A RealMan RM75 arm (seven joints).
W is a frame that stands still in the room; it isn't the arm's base.
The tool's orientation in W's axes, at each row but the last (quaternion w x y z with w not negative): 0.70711, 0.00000, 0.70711, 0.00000; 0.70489, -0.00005, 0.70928, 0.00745; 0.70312, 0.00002, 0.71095, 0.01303; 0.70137, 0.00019, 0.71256, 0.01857; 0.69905, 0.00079, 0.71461, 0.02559; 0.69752, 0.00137, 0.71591, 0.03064; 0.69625, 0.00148, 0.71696, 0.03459; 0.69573, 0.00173, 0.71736, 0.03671; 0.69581, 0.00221, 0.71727, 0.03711; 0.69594, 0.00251, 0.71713, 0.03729; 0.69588, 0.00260, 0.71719, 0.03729
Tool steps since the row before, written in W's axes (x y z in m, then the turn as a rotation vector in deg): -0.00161, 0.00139, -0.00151, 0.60, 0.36, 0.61; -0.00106, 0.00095, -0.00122, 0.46, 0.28, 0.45; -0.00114, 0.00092, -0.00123, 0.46, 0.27, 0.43; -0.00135, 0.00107, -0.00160, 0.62, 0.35, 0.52; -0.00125, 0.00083, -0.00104, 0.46, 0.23, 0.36; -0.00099, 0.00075, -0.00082, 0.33, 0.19, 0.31; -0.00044, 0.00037, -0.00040, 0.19, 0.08, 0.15; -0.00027, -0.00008, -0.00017, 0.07, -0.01, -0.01; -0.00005, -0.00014, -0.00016, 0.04, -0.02, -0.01; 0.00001, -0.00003, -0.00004, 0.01, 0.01, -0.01; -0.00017, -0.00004, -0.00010, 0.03, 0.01, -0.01
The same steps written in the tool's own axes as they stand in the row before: 0.00151, 0.00139, -0.00161, -0.61, 0.36, 0.60; 0.00124, 0.00095, -0.00104, -0.45, 0.28, 0.46; 0.00126, 0.00092, -0.00111, -0.43, 0.27, 0.46; 0.00165, 0.00106, -0.00130, -0.52, 0.35, 0.62; 0.00110, 0.00083, -0.00120, -0.36, 0.23, 0.46; 0.00088, 0.00075, -0.00094, -0.31, 0.19, 0.33; 0.00043, 0.00037, -0.00041, -0.15, 0.08, 0.19; 0.00017, -0.00008, -0.00027, 0.01, -0.01, 0.07; 0.00015, -0.00015, -0.00005, 0.01, -0.02, 0.04; 0.00004, -0.00003, 0.00001, 0.01, 0.01, 0.01; 0.00010, -0.00004, -0.00017, 0.01, 0.01, 0.03
